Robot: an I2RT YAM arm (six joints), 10 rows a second.
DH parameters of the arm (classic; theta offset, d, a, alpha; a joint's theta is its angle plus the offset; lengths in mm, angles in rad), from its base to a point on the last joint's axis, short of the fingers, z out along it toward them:
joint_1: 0 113.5 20 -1.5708
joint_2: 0 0 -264 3.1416
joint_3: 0.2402 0 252.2 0
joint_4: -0.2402 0 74 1.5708
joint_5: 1.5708 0 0 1.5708
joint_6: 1.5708 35.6 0 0
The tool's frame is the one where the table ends.
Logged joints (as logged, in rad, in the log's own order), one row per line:
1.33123 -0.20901 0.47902 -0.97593 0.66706 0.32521
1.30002 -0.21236 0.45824 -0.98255 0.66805 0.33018
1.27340 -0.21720 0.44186 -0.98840 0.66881 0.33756
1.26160 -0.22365 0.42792 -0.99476 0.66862 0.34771
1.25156 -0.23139 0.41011 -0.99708 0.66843 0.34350
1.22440 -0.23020 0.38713 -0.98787 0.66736 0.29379
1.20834 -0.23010 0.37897 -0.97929 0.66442 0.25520
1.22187 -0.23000 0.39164 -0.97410 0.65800 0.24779
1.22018 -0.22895 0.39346 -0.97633 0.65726 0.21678
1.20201 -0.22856 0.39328 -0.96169 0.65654 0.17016
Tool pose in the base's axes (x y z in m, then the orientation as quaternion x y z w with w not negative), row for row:
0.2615 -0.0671 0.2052 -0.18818 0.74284 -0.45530 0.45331
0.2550 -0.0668 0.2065 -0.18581 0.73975 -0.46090 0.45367
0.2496 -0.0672 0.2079 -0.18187 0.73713 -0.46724 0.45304
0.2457 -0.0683 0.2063 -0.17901 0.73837 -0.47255 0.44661
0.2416 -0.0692 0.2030 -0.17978 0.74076 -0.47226 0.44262
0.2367 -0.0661 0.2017 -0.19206 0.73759 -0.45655 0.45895
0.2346 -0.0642 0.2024 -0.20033 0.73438 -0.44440 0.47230
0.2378 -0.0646 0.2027 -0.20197 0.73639 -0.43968 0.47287
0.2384 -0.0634 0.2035 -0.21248 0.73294 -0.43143 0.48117
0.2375 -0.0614 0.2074 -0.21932 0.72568 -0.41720 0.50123
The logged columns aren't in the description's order. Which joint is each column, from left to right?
Columns, left to right: joint_2, joint_1, joint_3, joint_6, joint_4, joint_5.
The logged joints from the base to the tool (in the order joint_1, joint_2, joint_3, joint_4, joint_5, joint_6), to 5 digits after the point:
-0.20901 1.33123 0.47902 0.66706 0.32521 -0.97593
-0.21236 1.30002 0.45824 0.66805 0.33018 -0.98255
-0.21720 1.27340 0.44186 0.66881 0.33756 -0.98840
-0.22365 1.26160 0.42792 0.66862 0.34771 -0.99476
-0.23139 1.25156 0.41011 0.66843 0.34350 -0.99708
-0.23020 1.22440 0.38713 0.66736 0.29379 -0.98787
-0.23010 1.20834 0.37897 0.66442 0.25520 -0.97929
-0.23000 1.22187 0.39164 0.65800 0.24779 -0.97410
-0.22895 1.22018 0.39346 0.65726 0.21678 -0.97633
-0.22856 1.20201 0.39328 0.65654 0.17016 -0.96169

